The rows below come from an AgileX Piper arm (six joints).
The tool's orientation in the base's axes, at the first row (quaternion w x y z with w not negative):
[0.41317 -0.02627 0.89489 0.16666]
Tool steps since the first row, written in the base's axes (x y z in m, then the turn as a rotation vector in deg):
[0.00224 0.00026 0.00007 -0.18 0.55 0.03]
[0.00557 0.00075 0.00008 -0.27 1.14 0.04]
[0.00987 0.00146 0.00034 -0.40 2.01 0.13]
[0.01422 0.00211 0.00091 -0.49 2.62 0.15]
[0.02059 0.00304 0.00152 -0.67 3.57 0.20]
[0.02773 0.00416 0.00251 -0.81 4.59 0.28]
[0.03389 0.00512 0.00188 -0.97 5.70 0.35]
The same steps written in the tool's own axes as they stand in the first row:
[-0.00150 -0.00015 0.00168 0.15 0.56 0.03]
[-0.00365 -0.00030 0.00426 0.25 1.14 0.14]
[-0.00661 -0.00035 0.00747 0.35 2.01 0.27]
[-0.00983 -0.00039 0.01052 0.45 2.60 0.39]
[-0.01439 -0.00052 0.01510 0.61 3.55 0.53]
[-0.01972 -0.00051 0.02008 0.74 4.56 0.71]
[-0.02321 -0.00091 0.02527 0.89 5.65 0.90]

